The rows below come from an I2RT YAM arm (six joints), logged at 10 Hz.
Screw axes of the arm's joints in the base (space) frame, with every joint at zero. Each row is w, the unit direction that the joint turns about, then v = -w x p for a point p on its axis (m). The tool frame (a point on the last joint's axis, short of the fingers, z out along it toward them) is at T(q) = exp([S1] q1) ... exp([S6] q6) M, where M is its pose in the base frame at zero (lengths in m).
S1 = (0, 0, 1, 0, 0, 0)
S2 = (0, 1, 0, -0.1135, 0, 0.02)
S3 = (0, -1, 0, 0.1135, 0, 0.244)
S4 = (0, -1, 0, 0.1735, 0, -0.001)
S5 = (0, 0, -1, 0, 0.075, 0)
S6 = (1, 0, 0, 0, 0.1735, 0)
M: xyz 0.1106 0 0.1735 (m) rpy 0 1.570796 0 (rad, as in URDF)
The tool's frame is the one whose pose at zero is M.
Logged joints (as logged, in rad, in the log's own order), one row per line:
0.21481 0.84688 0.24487 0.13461 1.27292 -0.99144
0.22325 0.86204 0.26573 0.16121 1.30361 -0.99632
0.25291 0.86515 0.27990 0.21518 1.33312 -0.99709
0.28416 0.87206 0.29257 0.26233 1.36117 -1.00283
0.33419 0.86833 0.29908 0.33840 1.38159 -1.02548
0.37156 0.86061 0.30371 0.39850 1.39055 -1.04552
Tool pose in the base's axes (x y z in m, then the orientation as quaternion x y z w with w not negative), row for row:
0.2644 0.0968 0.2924 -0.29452 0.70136 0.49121 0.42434
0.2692 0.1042 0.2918 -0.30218 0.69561 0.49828 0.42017
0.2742 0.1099 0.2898 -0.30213 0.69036 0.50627 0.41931
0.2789 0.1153 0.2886 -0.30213 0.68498 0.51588 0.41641
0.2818 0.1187 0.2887 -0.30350 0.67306 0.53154 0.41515
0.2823 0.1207 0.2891 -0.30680 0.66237 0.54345 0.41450
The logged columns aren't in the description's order. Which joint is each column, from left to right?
Columns, left to right: q6, q3, q1, q4, q2, q5.
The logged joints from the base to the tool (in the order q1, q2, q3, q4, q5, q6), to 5 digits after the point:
0.24487 1.27292 0.84688 0.13461 -0.99144 0.21481
0.26573 1.30361 0.86204 0.16121 -0.99632 0.22325
0.27990 1.33312 0.86515 0.21518 -0.99709 0.25291
0.29257 1.36117 0.87206 0.26233 -1.00283 0.28416
0.29908 1.38159 0.86833 0.33840 -1.02548 0.33419
0.30371 1.39055 0.86061 0.39850 -1.04552 0.37156

